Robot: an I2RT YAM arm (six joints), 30 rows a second.
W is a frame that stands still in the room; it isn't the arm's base.
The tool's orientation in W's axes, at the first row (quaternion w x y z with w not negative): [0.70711, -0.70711, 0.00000, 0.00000]
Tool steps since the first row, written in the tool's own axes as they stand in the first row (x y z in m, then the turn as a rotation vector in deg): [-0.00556, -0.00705, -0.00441, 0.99, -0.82, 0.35]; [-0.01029, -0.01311, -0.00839, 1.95, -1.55, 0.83]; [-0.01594, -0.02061, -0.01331, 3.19, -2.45, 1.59]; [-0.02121, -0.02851, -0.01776, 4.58, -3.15, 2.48]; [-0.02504, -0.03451, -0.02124, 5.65, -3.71, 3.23]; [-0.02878, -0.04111, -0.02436, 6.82, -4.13, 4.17]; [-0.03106, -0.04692, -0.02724, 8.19, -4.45, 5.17]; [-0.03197, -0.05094, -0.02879, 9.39, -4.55, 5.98]
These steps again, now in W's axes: [-0.00556, -0.00441, 0.00705, 0.99, 0.35, 0.82]; [-0.01029, -0.00839, 0.01311, 1.95, 0.83, 1.55]; [-0.01594, -0.01331, 0.02061, 3.19, 1.59, 2.45]; [-0.02121, -0.01776, 0.02851, 4.58, 2.48, 3.15]; [-0.02504, -0.02124, 0.03451, 5.65, 3.23, 3.71]; [-0.02878, -0.02436, 0.04111, 6.82, 4.17, 4.13]; [-0.03106, -0.02724, 0.04692, 8.19, 5.17, 4.45]; [-0.03197, -0.02879, 0.05094, 9.39, 5.98, 4.55]
